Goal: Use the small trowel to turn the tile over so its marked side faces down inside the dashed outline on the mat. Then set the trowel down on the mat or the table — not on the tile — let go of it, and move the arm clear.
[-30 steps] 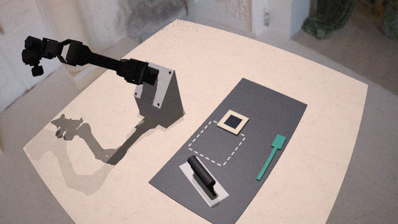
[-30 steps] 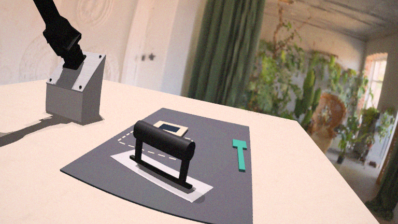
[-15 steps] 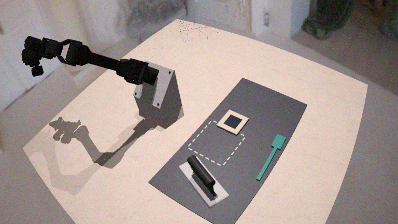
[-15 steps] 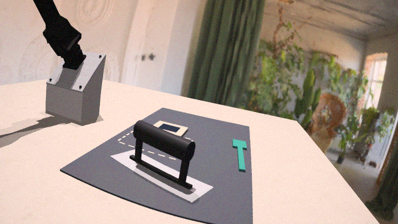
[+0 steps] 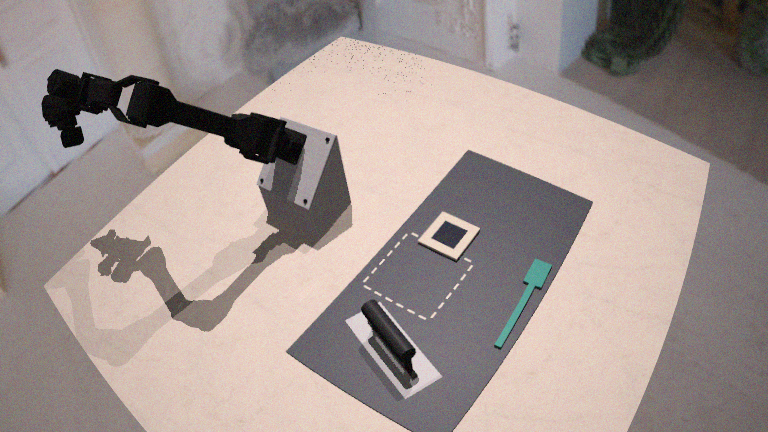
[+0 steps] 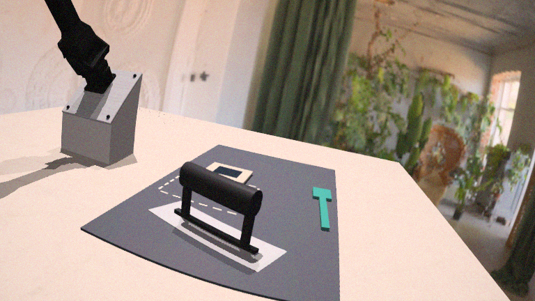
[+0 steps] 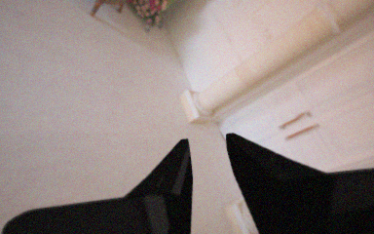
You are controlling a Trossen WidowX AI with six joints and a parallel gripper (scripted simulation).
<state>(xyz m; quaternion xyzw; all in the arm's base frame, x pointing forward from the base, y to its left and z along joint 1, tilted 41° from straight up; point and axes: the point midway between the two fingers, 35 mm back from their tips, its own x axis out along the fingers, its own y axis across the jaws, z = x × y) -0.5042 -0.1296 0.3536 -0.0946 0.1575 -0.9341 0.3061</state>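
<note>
Now: the small trowel 93 cm ahead of my gripper tip, 29 cm below it and 12 cm to the left of it. Round my gripper tip: tile: 86 cm ahead, 41 cm to the left, 32 cm below; then green t-shaped tool: 107 cm ahead, 35 cm to the left, 32 cm below; then dark mat: 93 cm ahead, 35 cm below, 33 cm to the left.
</note>
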